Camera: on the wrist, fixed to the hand. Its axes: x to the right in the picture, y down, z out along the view.
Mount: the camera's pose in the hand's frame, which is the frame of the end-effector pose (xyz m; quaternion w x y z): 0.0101 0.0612 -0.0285 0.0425 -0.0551 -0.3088 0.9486
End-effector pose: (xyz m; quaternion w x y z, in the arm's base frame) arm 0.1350 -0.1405 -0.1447 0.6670 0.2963 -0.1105 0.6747
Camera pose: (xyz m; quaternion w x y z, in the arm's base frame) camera 0.0694 -0.1218 -0.1469 0.6294 -0.0794 0.5289 -0.5638
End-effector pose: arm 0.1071 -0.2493 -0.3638 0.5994 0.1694 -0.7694 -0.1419
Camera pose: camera 0.1269 -0.1989 -0.3223 0.0682 0.7994 0.3706 -0.4678
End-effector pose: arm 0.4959 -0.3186 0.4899 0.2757 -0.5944 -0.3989 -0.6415
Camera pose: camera 0.5297 -0.3737 0.5118 0.4643 -0.6169 0.4971 0.3958
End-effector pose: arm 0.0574 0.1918 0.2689 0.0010 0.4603 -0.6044 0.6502
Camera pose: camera 0.0004 0.1921 0.2313 0.7780 0.3530 0.4985 0.1469
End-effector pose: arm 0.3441 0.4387 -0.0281 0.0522 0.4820 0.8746 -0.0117
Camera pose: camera 0.3881 0.4820 0.0010 0.3099 0.8436 -0.4355 -0.0516
